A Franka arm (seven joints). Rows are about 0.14 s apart.
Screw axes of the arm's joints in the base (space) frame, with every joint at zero. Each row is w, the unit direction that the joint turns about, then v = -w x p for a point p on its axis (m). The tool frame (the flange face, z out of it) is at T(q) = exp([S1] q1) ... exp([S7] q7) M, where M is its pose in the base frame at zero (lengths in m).
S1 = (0, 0, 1, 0, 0, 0)
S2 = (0, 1, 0, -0.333, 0, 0)
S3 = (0, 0, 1, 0, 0, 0)
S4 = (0, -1, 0, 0.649, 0, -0.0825)
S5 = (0, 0, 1, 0, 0, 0)
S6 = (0, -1, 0, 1.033, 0, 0)
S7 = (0, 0, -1, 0, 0.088, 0)
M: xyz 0.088 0 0.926 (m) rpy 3.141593 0 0 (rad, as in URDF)
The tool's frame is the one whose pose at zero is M.
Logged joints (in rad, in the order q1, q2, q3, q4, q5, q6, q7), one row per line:
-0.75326, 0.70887, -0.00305, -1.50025, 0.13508, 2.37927, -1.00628
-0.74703, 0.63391, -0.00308, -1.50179, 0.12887, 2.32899, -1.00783
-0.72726, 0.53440, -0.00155, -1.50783, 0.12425, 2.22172, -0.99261
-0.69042, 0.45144, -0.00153, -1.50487, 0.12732, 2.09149, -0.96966
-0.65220, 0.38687, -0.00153, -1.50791, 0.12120, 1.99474, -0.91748
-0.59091, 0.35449, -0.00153, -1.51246, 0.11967, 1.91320, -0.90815
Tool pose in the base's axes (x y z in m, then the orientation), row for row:
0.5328, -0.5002, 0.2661, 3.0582, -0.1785, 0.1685
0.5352, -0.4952, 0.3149, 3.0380, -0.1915, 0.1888
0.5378, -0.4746, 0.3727, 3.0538, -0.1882, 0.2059
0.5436, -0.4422, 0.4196, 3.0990, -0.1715, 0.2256
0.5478, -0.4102, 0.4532, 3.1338, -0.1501, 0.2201
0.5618, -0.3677, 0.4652, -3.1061, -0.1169, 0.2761
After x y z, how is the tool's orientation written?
As angles about the fixed x, y, z axes (roll, pitch, yaw), in radians.
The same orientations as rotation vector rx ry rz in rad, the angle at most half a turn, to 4 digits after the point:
3.0508, 0.2462, 0.2837
3.0295, 0.2716, 0.3057
3.0443, 0.3018, 0.3010
3.0876, 0.3440, 0.2728
-3.1052, -0.3422, -0.2348
-3.0559, -0.4278, -0.1713

